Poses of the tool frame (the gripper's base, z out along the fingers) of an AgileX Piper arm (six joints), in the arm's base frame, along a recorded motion.
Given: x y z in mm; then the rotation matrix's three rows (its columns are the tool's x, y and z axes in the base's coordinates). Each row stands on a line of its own.
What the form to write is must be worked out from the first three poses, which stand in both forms.
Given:
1:
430 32 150
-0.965 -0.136 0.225
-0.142 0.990 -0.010
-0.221 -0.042 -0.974
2:
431 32 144
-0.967 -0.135 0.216
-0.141 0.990 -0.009
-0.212 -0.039 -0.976
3:
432 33 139
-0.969 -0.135 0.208
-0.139 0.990 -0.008
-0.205 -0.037 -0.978
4:
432 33 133
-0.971 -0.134 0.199
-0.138 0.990 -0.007
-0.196 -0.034 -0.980
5:
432 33 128
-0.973 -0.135 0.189
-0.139 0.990 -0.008
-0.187 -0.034 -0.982
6:
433 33 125
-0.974 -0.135 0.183
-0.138 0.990 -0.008
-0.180 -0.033 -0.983
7:
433 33 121
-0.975 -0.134 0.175
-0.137 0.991 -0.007
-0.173 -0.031 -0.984
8:
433 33 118
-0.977 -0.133 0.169
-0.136 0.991 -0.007
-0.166 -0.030 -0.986
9:
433 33 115
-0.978 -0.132 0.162
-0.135 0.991 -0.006
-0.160 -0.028 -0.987
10:
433 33 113
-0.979 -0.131 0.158
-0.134 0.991 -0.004
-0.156 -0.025 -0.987
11:
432 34 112
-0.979 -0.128 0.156
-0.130 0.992 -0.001
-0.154 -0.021 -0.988
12:
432 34 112
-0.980 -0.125 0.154
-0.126 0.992 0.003
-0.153 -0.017 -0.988
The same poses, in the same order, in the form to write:
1: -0.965 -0.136 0.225 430; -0.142 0.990 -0.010 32; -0.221 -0.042 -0.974 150; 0 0 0 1
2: -0.967 -0.135 0.216 431; -0.141 0.990 -0.009 32; -0.212 -0.039 -0.976 144; 0 0 0 1
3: -0.969 -0.135 0.208 432; -0.139 0.990 -0.008 33; -0.205 -0.037 -0.978 139; 0 0 0 1
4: -0.971 -0.134 0.199 432; -0.138 0.990 -0.007 33; -0.196 -0.034 -0.980 133; 0 0 0 1
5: -0.973 -0.135 0.189 432; -0.139 0.990 -0.008 33; -0.187 -0.034 -0.982 128; 0 0 0 1
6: -0.974 -0.135 0.183 433; -0.138 0.990 -0.008 33; -0.180 -0.033 -0.983 125; 0 0 0 1
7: -0.975 -0.134 0.175 433; -0.137 0.991 -0.007 33; -0.173 -0.031 -0.984 121; 0 0 0 1
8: -0.977 -0.133 0.169 433; -0.136 0.991 -0.007 33; -0.166 -0.030 -0.986 118; 0 0 0 1
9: -0.978 -0.132 0.162 433; -0.135 0.991 -0.006 33; -0.160 -0.028 -0.987 115; 0 0 0 1
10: -0.979 -0.131 0.158 433; -0.134 0.991 -0.004 33; -0.156 -0.025 -0.987 113; 0 0 0 1
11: -0.979 -0.128 0.156 432; -0.130 0.992 -0.001 34; -0.154 -0.021 -0.988 112; 0 0 0 1
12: -0.980 -0.125 0.154 432; -0.126 0.992 0.003 34; -0.153 -0.017 -0.988 112; 0 0 0 1
